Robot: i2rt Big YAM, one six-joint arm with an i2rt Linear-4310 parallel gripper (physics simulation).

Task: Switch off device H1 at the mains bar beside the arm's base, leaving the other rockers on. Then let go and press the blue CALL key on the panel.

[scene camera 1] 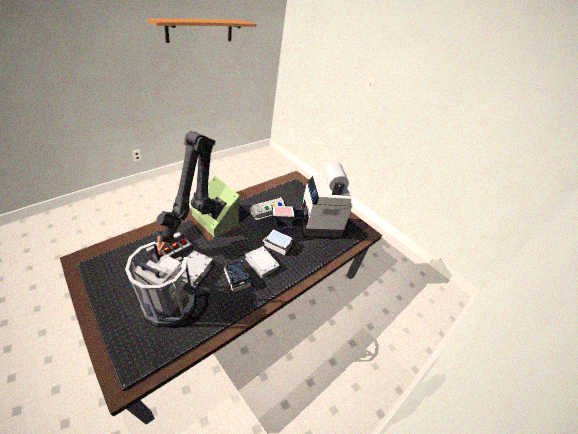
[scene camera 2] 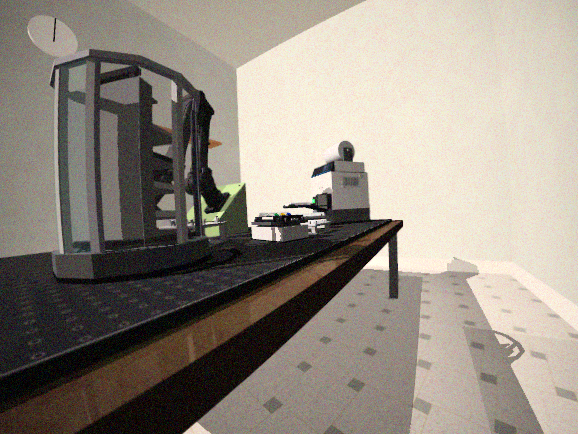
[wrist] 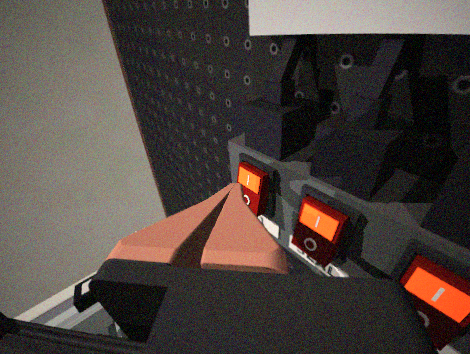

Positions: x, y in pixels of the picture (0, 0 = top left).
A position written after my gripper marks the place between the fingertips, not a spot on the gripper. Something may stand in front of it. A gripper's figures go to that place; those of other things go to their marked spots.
Scene:
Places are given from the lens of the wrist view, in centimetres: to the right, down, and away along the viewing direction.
my gripper [wrist: 236, 192]: 0, 1, 13
H1 rocker switch [wrist: 255, 182]: 1, 0, 14

